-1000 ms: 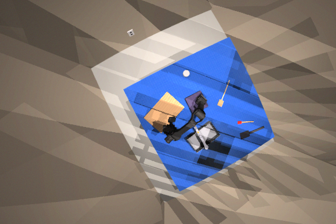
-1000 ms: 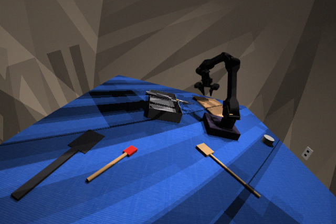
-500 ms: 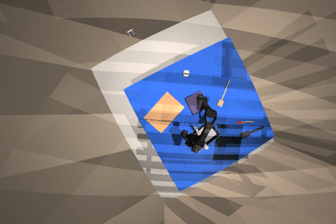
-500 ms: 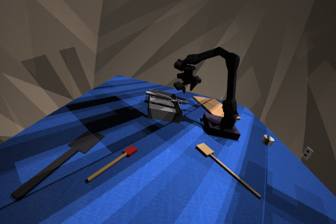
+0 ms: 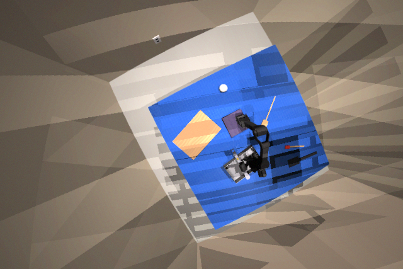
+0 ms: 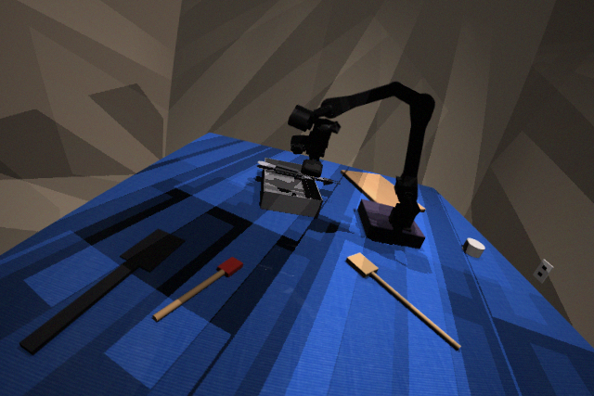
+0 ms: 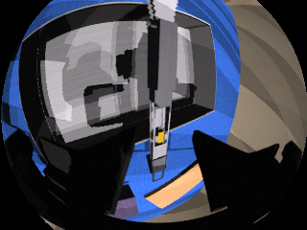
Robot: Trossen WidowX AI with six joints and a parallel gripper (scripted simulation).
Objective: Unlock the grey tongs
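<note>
The yellow lock piece lies 3 cm below my gripper tip, 2 cm to the right of it and 2 cm behind it. Also, from my gripper tip: red-headed spatula: 51 cm to the left, 11 cm ahead, 9 cm below; then roasting tin: 7 cm below, 6 cm ahead, 2 cm to the left; then board: 33 cm behind, 26 cm to the right, 9 cm below.
</note>
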